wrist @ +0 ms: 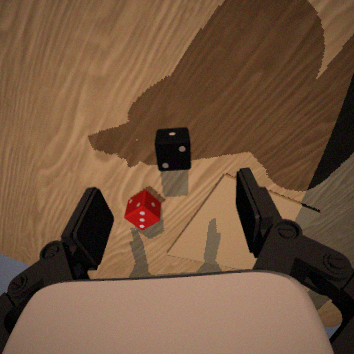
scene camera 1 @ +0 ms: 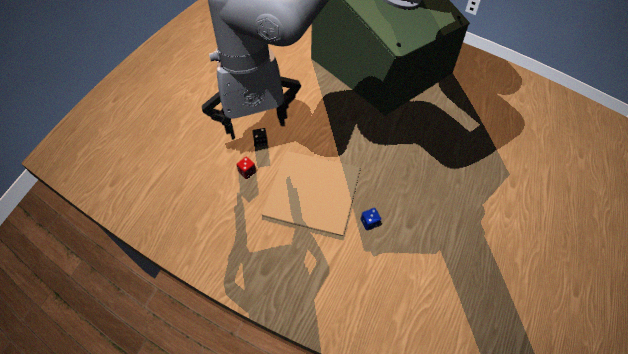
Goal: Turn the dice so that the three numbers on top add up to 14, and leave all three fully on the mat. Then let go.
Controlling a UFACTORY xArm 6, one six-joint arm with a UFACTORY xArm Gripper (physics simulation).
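Frame: origin at the arm's base, x ahead, y left, z up, level; millimetres.
Where they show: gripper, fingertip midpoint: (wrist: 168, 194) (scene camera 1: 256, 127).
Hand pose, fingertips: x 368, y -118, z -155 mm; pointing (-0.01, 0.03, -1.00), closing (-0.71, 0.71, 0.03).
Each offset is from my fingertips to the top centre of the thing. Level surfaces: height alone.
My gripper (scene camera 1: 257, 131) (wrist: 168, 194) is open and empty, above the table near the black die. The black die @[dx -11, dy -4, dz -28 mm] (scene camera 1: 260, 139) (wrist: 173, 150) stands on the table off the mat; two pips seem to be on its top. The red die @[dx +61, dy +11, dz -28 mm] (scene camera 1: 246, 167) (wrist: 143, 210) lies on the table left of the mat in the scene view, three pips on top. The blue die @[dx +55, dy +248, dz -28 mm] (scene camera 1: 371, 219) sits on the table beyond the mat's right edge, seemingly with three pips on top. The square tan mat @[dx +44, dy +135, dz -50 mm] (scene camera 1: 320, 192) (wrist: 192, 240) bears no die.
A large dark green box (scene camera 1: 352, 55) stands at the back of the wooden table @[dz -54 mm] (scene camera 1: 125, 165), right of the arm. Shadows of the arm and box fall across the table and part of the mat. The table's front edge runs along the lower left in the scene view.
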